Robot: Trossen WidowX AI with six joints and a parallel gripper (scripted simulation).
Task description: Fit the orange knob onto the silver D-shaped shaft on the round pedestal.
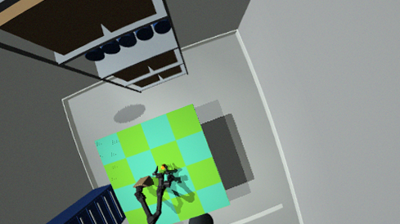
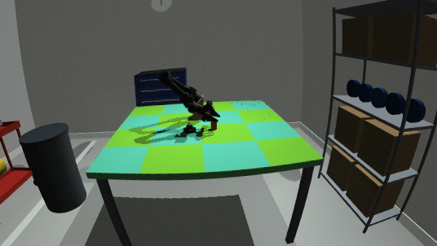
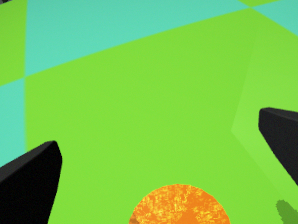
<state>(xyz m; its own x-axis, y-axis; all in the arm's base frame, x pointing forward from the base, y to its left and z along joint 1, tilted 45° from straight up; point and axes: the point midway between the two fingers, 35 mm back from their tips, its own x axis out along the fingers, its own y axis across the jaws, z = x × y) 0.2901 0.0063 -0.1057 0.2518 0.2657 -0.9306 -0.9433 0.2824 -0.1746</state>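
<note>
The orange knob is 40 mm to the right of my gripper tip, 30 mm below it and 10 mm behind it. Also, from my gripper tip: dark round pedestal 200 mm to the right, 40 mm below.
</note>
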